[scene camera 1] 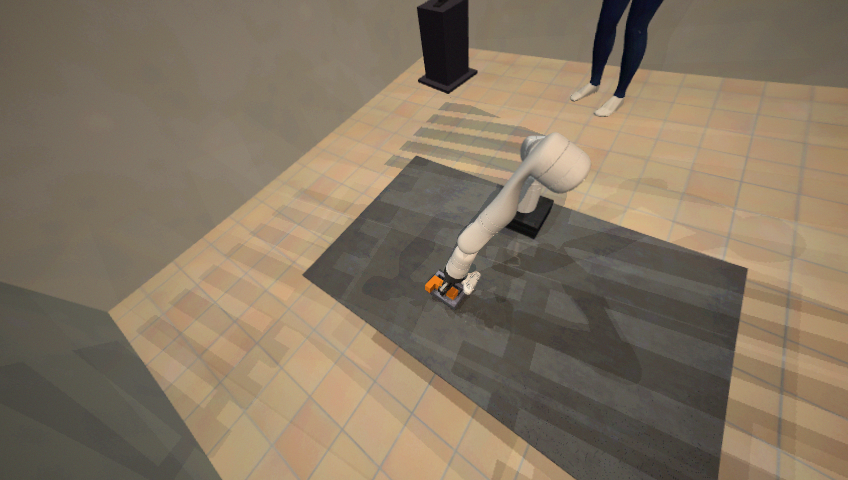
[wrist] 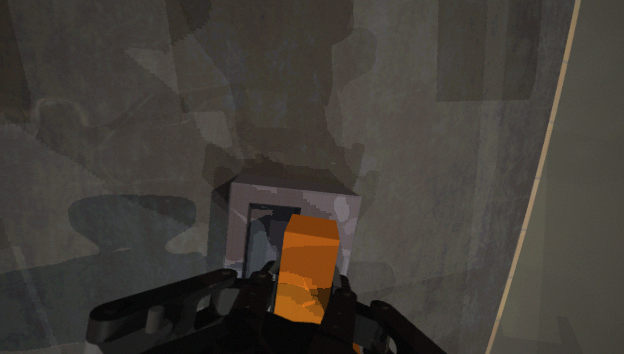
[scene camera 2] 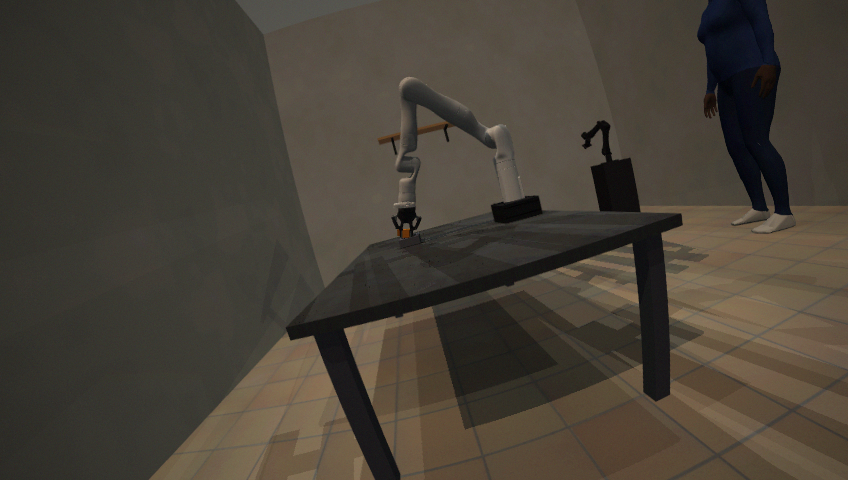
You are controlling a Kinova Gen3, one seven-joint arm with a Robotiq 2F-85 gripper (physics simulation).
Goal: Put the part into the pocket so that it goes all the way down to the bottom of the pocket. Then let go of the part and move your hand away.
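Seen in the pictures: gripper, fingertip midpoint: (scene camera 1: 444, 291) (wrist: 306, 273); arm's base, origin of the base link: (scene camera 1: 524, 204) (scene camera 2: 513, 200).
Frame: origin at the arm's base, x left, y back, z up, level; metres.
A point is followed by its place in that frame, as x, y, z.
The orange part (scene camera 1: 432, 283) @(-0.038, -0.522, -0.007) (scene camera 2: 404, 233) @(0.053, -0.497, -0.022) (wrist: 308, 265) @(0.034, -0.491, -0.012) is a block held between the fingers of my gripper (wrist: 306, 273) @(0.005, -0.504, -0.048) (scene camera 2: 405, 230) @(0.005, -0.504, -0.048). In scene camera 1 the part shows on both sides of the gripper (scene camera 1: 445, 288) @(0.005, -0.504, -0.048). The grey block with the pocket (scene camera 1: 451, 302) @(0.054, -0.519, -0.043) (scene camera 2: 410, 241) @(0.067, -0.477, -0.060) (wrist: 330, 194) @(0.070, -0.503, -0.044) is under the part. In the wrist view the dark rectangular pocket (wrist: 260, 240) @(0.012, -0.466, -0.074) shows open at the part's left, and the part covers the pocket's right side and overlaps the right rim. The pocket's near end is hidden by the fingers. Whether the part touches the rim is not clear.
The pocket block stands on the dark table (scene camera 1: 535, 321) @(0.308, -0.361, -0.079) (scene camera 2: 476, 255) @(0.590, -0.215, -0.079) (wrist: 425, 200) @(0.079, -0.609, -0.079). The table's edge runs down the right of the wrist view. The arm's black base (scene camera 1: 529, 220) @(0.062, -0.056, -0.002) (scene camera 2: 515, 209) @(0.099, -0.018, -0.033) stands at the table's far side. A person (scene camera 1: 630, 47) (scene camera 2: 743, 89) and a black pedestal (scene camera 1: 446, 44) (scene camera 2: 615, 184) are beyond the table.
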